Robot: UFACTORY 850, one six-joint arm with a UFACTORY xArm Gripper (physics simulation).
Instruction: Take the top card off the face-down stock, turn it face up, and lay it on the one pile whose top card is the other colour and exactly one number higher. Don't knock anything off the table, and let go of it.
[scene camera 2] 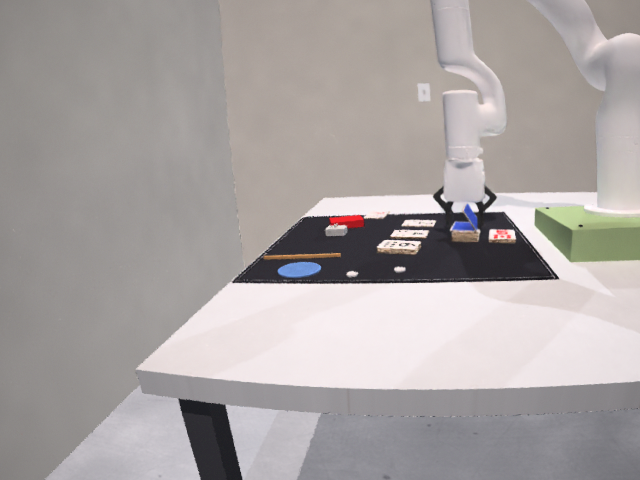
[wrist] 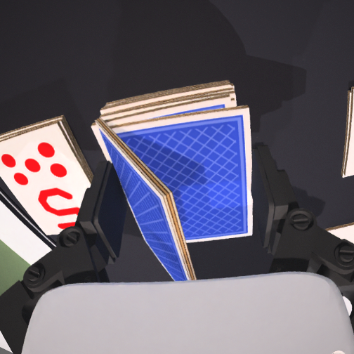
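Observation:
The face-down stock (scene camera 2: 464, 237) (wrist: 215, 185) has blue lattice backs and sits askew. On it one card, or several together, with a blue back (scene camera 2: 470, 217) (wrist: 142, 205) stands tilted up steeply, hinged along the stock's left side in the wrist view. My gripper (scene camera 2: 464, 222) (wrist: 184, 174) points down over the stock, open, with the stock and the tilted card between its fingers. The left finger is close to the tilted card; contact is unclear. A pile with a red five-dot card (scene camera 2: 501, 235) (wrist: 32, 165) lies beside the stock. Three black-marked face-up piles (scene camera 2: 398, 246) (scene camera 2: 409, 234) (scene camera 2: 419, 223) lie across; their numbers are unclear.
A red block (scene camera 2: 347, 221), a grey block (scene camera 2: 336, 230), a wooden stick (scene camera 2: 302, 256), a blue disc (scene camera 2: 299, 269) and two white pieces (scene camera 2: 352, 273) (scene camera 2: 399, 269) lie on the black mat (scene camera 2: 465, 268). A red-marked card (scene camera 2: 377, 214) lies at the back. The green base (scene camera 2: 604, 245) is right.

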